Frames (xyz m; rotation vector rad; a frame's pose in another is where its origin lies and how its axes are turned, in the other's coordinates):
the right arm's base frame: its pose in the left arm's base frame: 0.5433 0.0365 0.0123 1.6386 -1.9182 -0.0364
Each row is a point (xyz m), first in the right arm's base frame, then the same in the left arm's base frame.
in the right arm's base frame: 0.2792 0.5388 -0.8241
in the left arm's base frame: 0.4286 0.2041 1.0154
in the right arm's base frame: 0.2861 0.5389 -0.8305
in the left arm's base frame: 0.4311 0.2002 1.0235
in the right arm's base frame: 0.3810 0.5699 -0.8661
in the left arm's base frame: 0.4152 0.1343 1.1050
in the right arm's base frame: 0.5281 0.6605 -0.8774
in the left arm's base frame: 0.3327 0.0265 1.2125
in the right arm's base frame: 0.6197 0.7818 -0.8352
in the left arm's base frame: 0.2012 -0.0430 1.2651
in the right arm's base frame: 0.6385 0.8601 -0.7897
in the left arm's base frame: 0.1099 -0.0579 1.2670
